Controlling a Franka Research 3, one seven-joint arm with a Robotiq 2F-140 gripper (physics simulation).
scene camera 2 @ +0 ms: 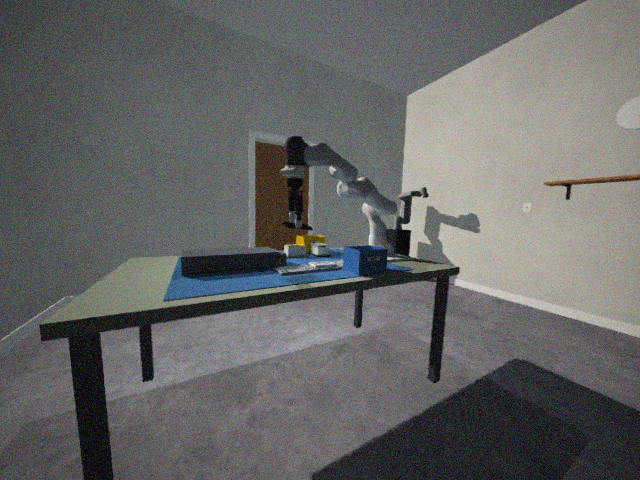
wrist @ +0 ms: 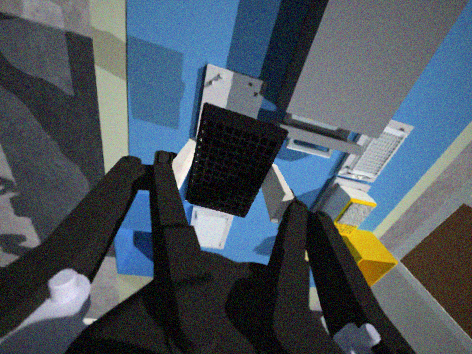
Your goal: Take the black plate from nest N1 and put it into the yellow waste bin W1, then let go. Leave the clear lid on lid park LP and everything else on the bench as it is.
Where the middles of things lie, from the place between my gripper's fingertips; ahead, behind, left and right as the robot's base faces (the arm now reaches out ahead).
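My gripper is 1 cm past the black plate [wrist: 234, 152]. Counted from my hand, the long dark grey box [wrist: 348, 73] is 18 cm to the right, 25 cm ahead and 18 cm below. I see the pale tray [wrist: 377, 152] too, 38 cm to the right of my hand, 4 cm ahead of it and 20 cm below it, while the yellow-and-grey box [wrist: 348, 207] is 39 cm to the right of my hand and 13 cm behind it, and 18 cm below it.
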